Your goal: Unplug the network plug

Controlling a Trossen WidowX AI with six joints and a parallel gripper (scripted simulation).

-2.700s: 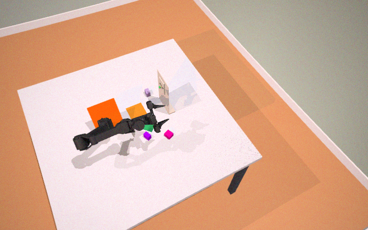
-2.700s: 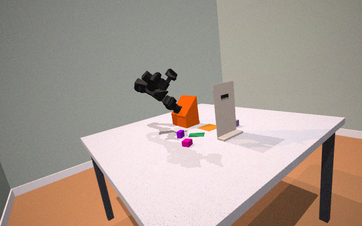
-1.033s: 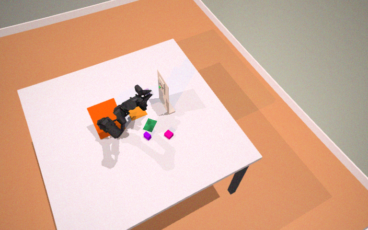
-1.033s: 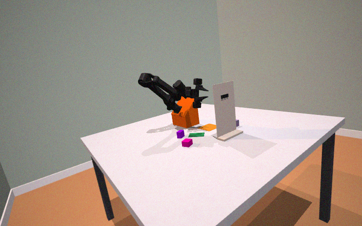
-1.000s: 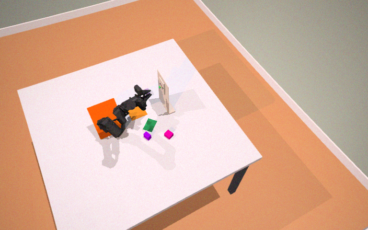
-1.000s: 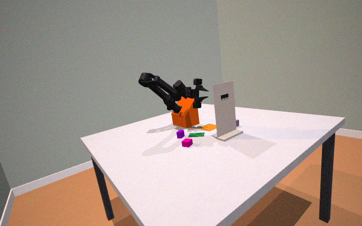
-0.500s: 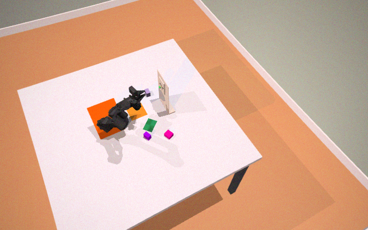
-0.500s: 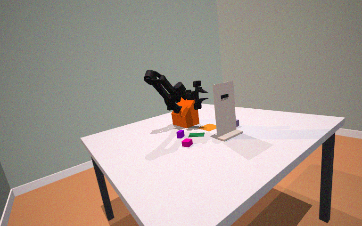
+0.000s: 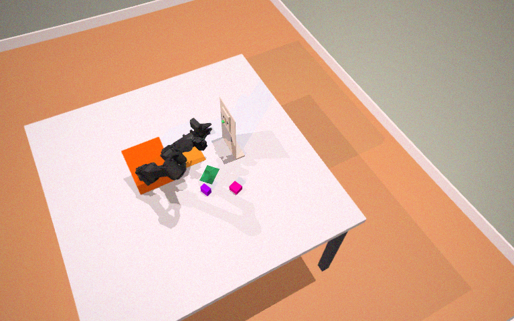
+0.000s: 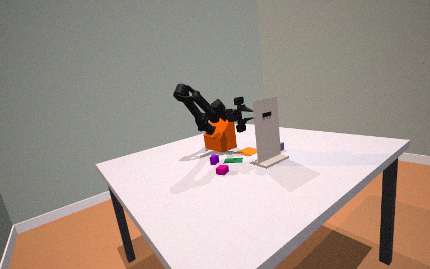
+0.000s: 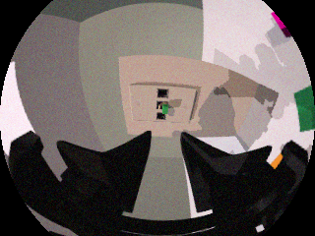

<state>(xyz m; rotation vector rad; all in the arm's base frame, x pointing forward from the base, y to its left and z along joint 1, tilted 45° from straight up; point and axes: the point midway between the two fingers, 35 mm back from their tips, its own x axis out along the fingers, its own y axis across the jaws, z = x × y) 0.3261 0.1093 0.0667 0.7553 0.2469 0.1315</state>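
The network plug is 7 cm ahead of my gripper tip. From my gripper tip the other things lie so: orange square: 12 cm behind, 4 cm to the left, 23 cm below; beige panel: 9 cm ahead, 9 cm below.
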